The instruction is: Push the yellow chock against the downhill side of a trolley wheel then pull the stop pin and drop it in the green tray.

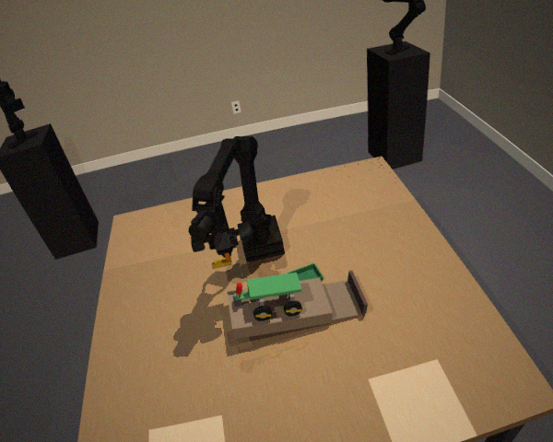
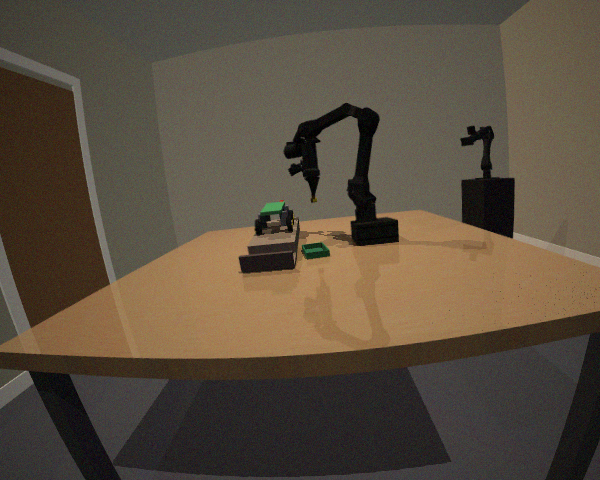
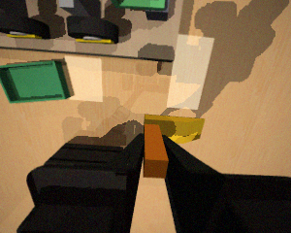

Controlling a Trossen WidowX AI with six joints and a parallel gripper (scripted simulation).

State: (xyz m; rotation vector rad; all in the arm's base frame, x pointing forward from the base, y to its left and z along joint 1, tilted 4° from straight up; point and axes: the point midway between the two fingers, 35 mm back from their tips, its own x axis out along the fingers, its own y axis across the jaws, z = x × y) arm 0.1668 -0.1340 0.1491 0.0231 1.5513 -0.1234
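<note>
My gripper tip is 13 cm short of the red-headed stop pin and 4 cm above it. Also, from my gripper tip: yellow chock: 2 cm to the right, 1 cm below; ramp: 16 cm ahead, 11 cm to the left, 13 cm below; trolley: 16 cm ahead, 10 cm to the left, 6 cm below.
</note>
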